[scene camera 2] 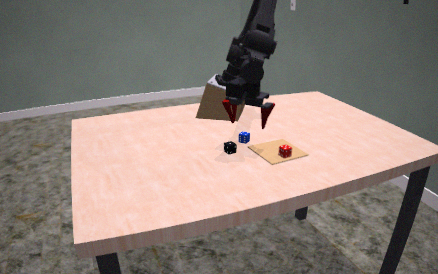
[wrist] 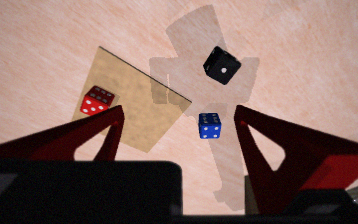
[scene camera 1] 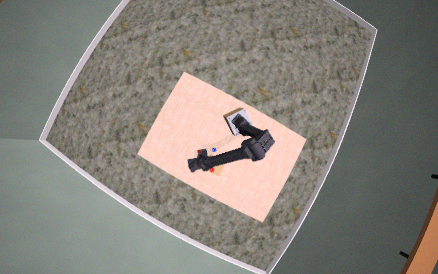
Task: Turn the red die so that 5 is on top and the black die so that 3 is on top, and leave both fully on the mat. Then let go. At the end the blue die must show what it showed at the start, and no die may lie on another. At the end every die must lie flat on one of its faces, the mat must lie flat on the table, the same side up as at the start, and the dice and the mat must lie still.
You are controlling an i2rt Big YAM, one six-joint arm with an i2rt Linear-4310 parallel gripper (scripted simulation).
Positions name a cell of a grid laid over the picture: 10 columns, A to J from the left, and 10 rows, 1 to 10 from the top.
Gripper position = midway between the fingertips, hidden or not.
Observation:
I see my gripper (wrist: F5), a tan mat (scene camera 2: G6) and a black die (wrist: G3).
The tan mat shows as well in the wrist view (wrist: E5).

